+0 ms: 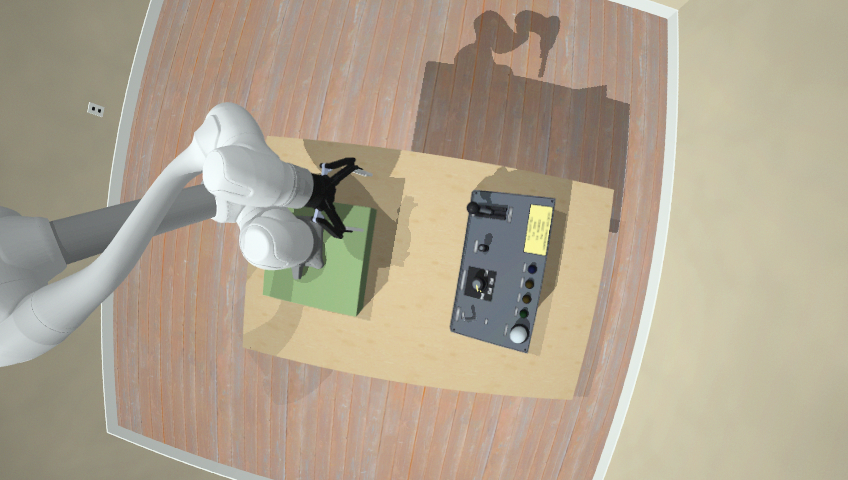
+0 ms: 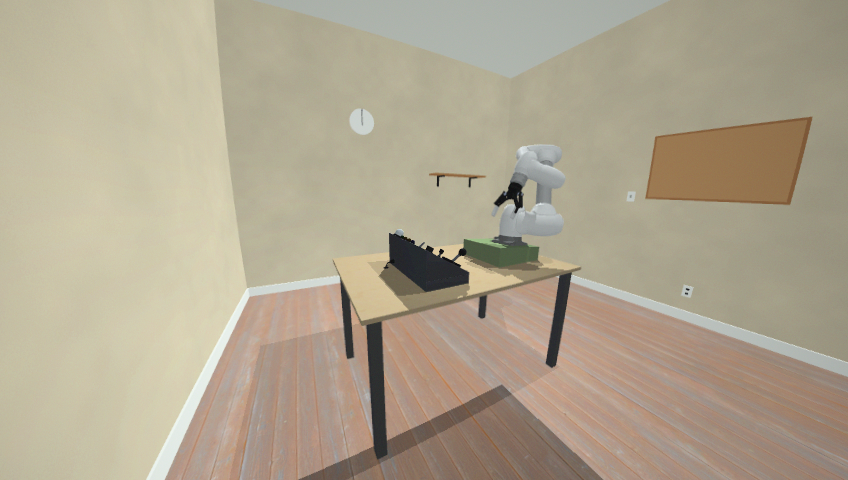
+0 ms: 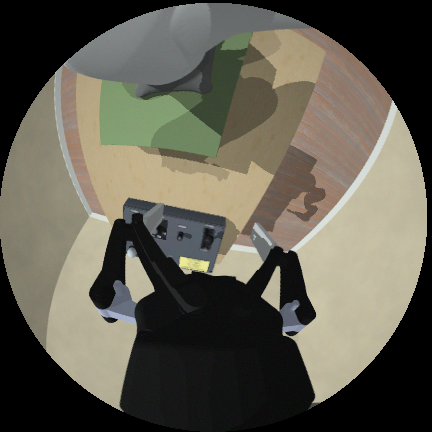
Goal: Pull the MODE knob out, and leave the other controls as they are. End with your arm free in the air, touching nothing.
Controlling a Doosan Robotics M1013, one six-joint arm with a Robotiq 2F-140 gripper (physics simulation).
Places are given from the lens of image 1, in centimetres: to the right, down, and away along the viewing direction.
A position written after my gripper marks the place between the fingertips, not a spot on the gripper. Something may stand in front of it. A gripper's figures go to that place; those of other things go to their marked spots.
my gripper (image 1: pixel 364 202): -16, -10, 84
control panel (image 1: pixel 517 235): 30, -1, 101
